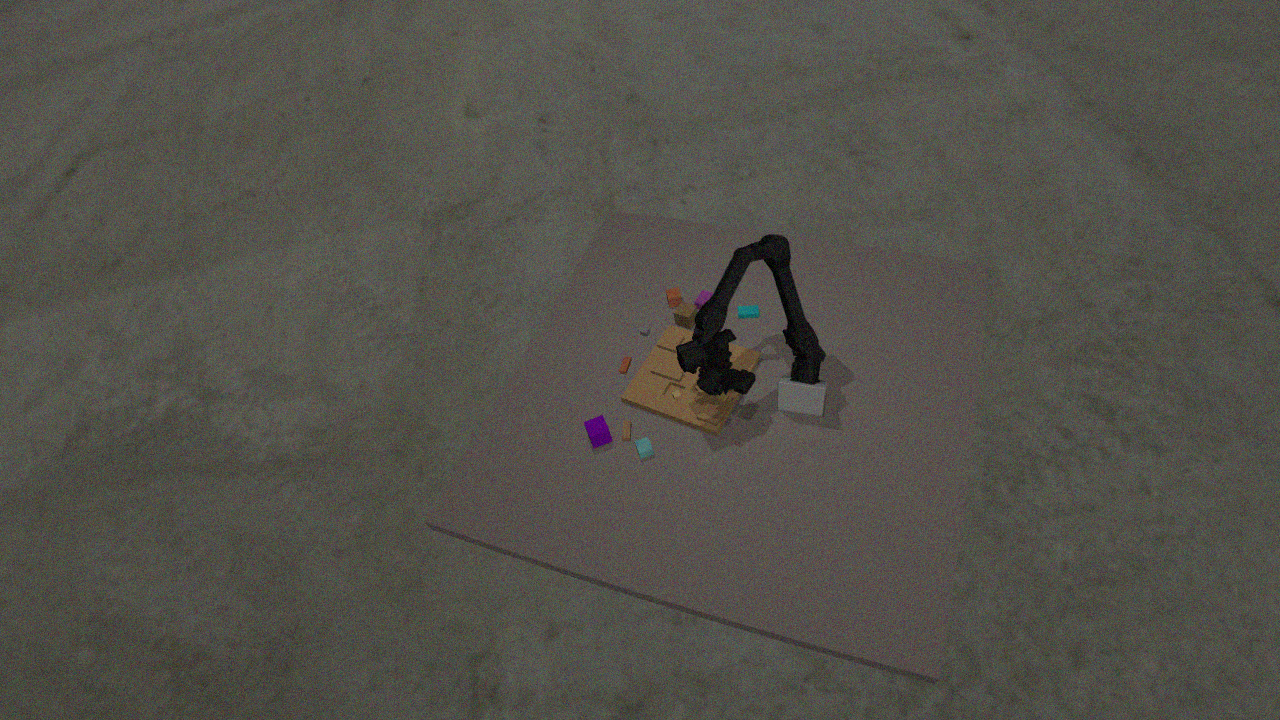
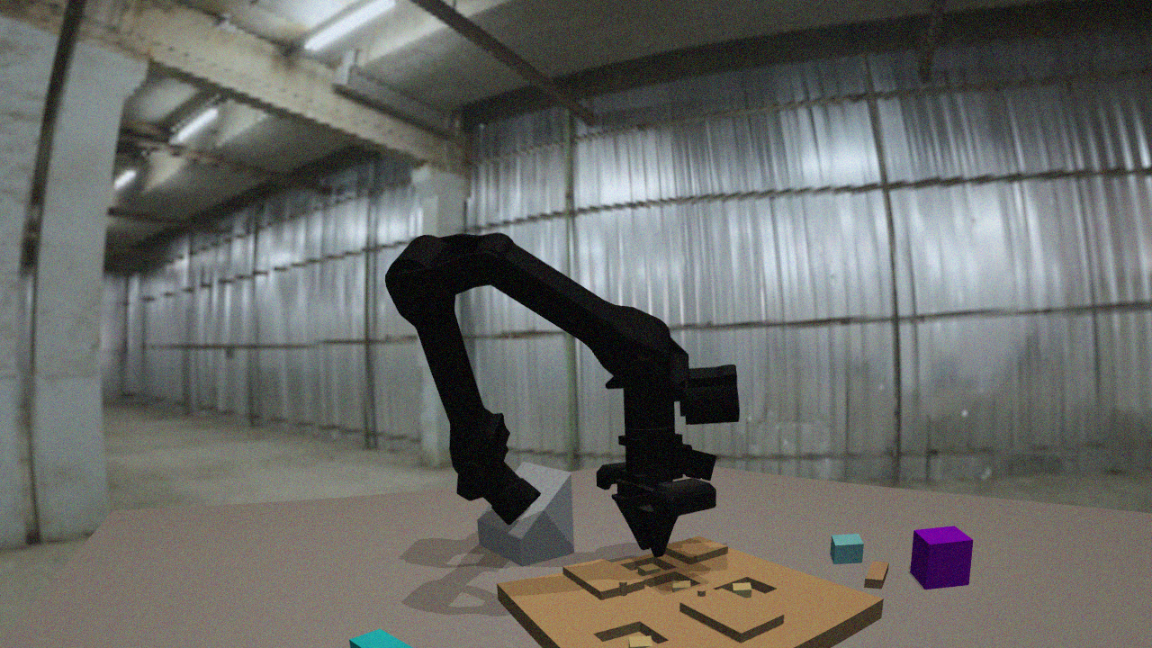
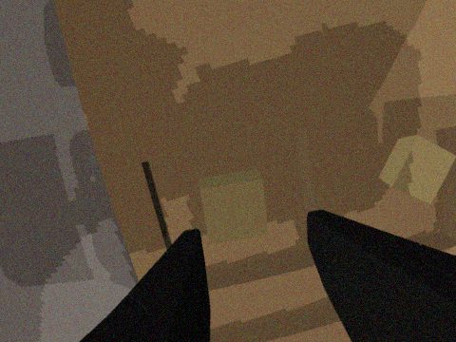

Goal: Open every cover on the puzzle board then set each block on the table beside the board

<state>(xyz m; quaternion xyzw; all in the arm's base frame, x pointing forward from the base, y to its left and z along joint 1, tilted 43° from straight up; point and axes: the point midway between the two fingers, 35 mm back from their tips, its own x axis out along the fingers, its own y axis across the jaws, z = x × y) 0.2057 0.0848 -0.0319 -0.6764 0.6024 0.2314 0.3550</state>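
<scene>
Right now the light blue block is 130 mm ahead of my gripper tip, 220 mm to the left of it and 30 mm below it. Also, from my gripper tip: brown block (210 mm ahead, 240 mm to the right, 10 mm below); then teal block (50 mm ahead, 330 mm to the right, 30 mm below); then orange piece (200 mm ahead, 190 mm to the left, 30 mm below).
</scene>
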